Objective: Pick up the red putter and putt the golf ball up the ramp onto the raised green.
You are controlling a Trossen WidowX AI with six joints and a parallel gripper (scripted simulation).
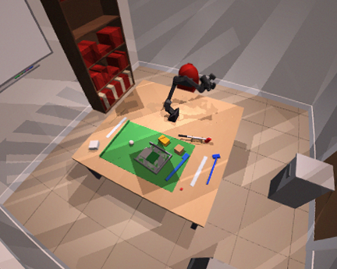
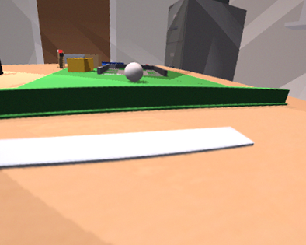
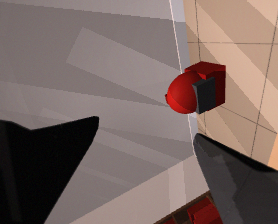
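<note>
Right now the red putter is 610 mm ahead of my gripper tip, 200 mm below it and 20 mm to the left of it. Round my gripper tip: brown block (770 mm ahead, 220 mm below, 90 mm to the right); blue putter (840 mm ahead, 240 mm below, 220 mm to the left); yellow block (700 mm ahead, 250 mm to the right, 230 mm below).
</note>
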